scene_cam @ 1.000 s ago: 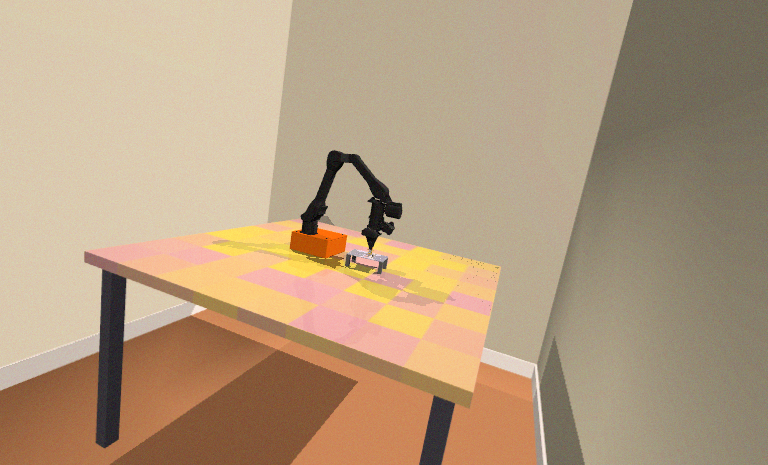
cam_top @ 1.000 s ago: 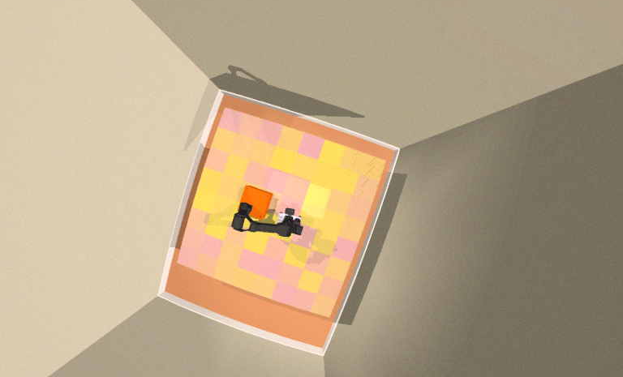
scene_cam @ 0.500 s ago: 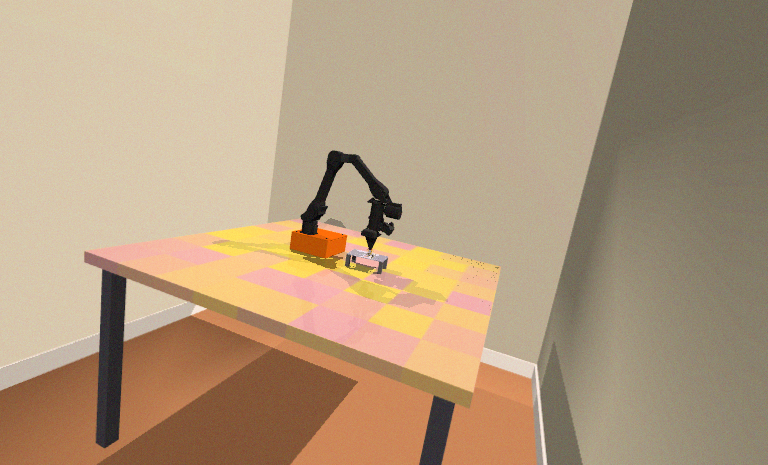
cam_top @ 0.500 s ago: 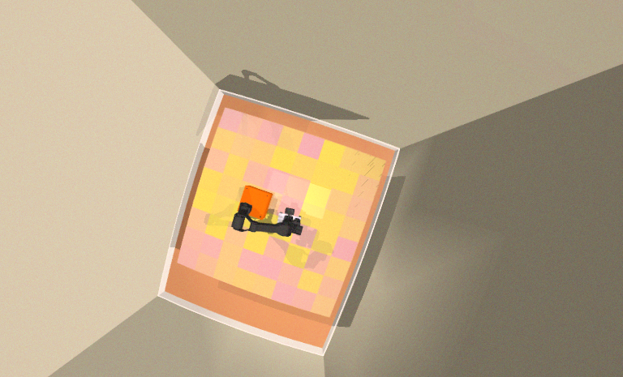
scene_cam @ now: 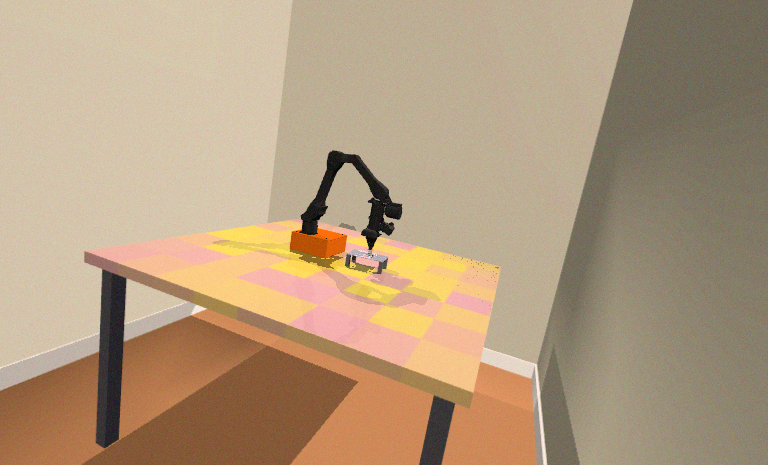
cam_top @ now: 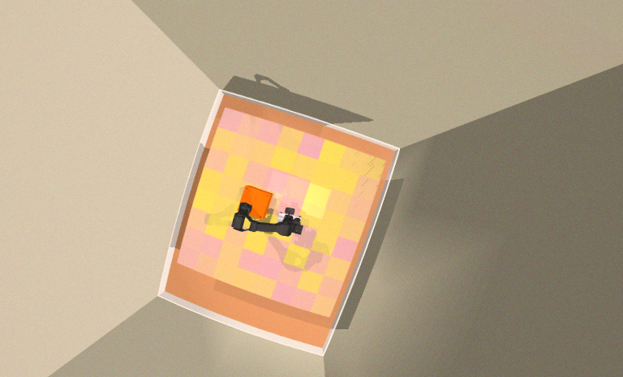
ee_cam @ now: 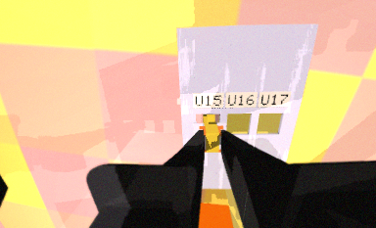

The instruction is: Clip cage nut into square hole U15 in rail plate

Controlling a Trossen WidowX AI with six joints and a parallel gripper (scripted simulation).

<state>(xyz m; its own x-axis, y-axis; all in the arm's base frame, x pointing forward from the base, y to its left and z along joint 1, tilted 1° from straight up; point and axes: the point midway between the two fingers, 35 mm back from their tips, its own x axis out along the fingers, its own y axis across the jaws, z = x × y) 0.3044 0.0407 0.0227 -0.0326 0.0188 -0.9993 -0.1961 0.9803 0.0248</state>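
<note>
The cage nut lies 1 cm below my gripper tip.
</note>
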